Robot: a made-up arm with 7 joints.
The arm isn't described. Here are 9 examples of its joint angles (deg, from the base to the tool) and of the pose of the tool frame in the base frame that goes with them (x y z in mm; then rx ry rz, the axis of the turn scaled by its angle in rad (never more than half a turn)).
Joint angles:
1: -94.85 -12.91 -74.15 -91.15 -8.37 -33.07 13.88
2: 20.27 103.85 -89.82 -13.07 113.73 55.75 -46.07
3: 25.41 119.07 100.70 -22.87 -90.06 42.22 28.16
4: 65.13 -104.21 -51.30 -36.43 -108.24 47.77 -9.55
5: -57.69 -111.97 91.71 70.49 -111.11 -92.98 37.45
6: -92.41 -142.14 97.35 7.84 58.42 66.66 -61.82
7: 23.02 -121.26 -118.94 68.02 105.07 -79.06 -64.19
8: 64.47 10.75 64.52 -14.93 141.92 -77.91 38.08
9: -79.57 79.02 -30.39 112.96 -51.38 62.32 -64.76
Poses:
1: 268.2 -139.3 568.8 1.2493 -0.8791 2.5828
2: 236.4 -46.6 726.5 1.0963 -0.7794 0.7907
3: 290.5 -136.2 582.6 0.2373 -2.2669 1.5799
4: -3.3 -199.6 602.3 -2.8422 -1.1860 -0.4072
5: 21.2 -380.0 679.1 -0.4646 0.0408 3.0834
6: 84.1 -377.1 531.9 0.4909 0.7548 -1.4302
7: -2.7 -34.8 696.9 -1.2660 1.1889 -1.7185
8: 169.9 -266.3 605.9 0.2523 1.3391 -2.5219
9: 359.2 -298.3 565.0 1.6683 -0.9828 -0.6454
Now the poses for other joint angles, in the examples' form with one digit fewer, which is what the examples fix.
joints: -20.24 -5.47 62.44 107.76 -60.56 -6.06 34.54
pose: 78 -145 411 -1.446 0.874 -0.120
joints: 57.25 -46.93 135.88 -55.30 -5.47 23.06 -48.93
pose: 7 -59 578 0.943 -1.341 -1.316
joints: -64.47 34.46 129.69 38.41 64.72 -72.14 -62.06
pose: 194 -119 536 0.873 -1.382 1.099
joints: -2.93 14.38 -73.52 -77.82 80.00 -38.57 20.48
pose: 236 -116 586 -1.263 0.581 0.888
